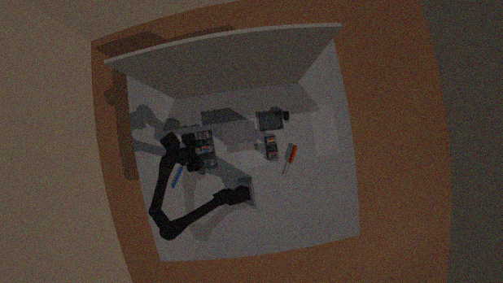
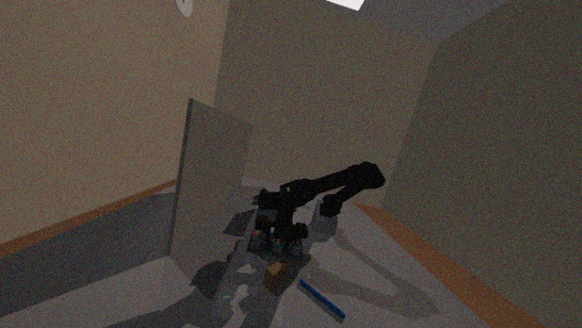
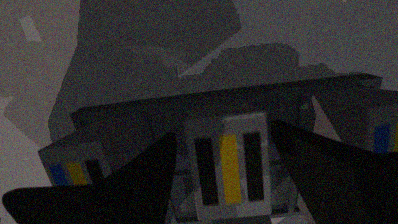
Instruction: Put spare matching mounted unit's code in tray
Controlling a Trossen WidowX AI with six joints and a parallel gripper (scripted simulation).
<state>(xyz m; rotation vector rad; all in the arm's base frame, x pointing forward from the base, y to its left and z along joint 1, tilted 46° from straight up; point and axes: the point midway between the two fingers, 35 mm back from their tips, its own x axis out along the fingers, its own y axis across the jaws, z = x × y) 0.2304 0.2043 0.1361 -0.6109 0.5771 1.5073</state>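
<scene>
Now: the dark spare 30 mm above my gripper tip. From my gripper tip the other things lie so: white wall panel 310 mm ahead, 260 mm to the right, 210 mm above; brown block 120 mm to the left, 10 mm behind, 10 mm above; blue bar 150 mm to the left, 140 mm behind, 10 mm below.
</scene>
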